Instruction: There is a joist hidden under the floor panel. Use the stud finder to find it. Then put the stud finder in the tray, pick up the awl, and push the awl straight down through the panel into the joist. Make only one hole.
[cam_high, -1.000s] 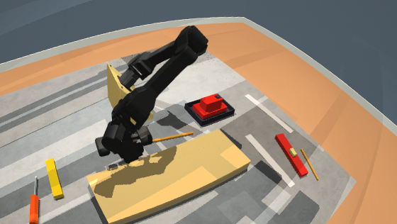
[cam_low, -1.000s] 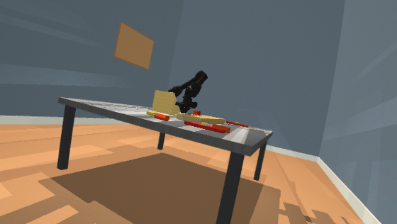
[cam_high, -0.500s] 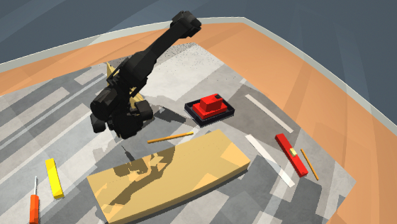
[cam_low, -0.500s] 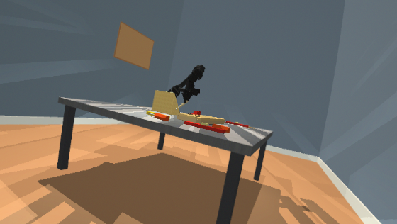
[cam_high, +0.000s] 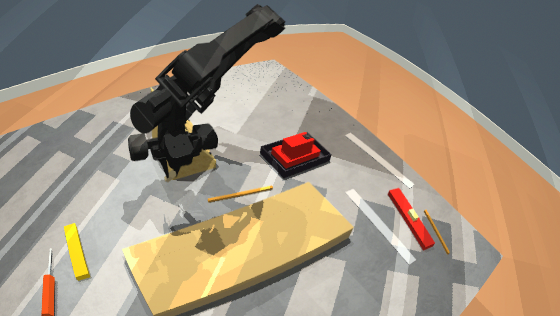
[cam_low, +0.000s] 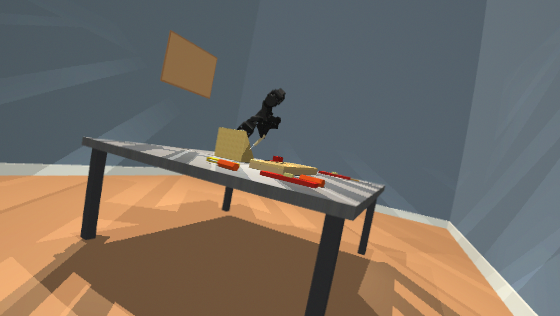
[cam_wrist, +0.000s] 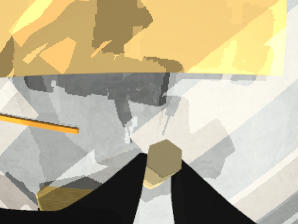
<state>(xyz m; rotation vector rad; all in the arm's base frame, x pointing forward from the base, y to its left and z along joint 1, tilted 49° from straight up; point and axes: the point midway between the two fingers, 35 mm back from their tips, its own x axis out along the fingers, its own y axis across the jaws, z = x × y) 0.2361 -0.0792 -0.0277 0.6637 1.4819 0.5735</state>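
The awl lies 40 mm below my gripper tip and 40 mm behind it. The rest, counted from my gripper tip: dark tray (400 mm to the left, 140 mm below, 120 mm behind); yellow bar (290 mm to the right, 140 mm below, 20 mm ahead); stud finder (420 mm to the left, 120 mm behind, 100 mm below).
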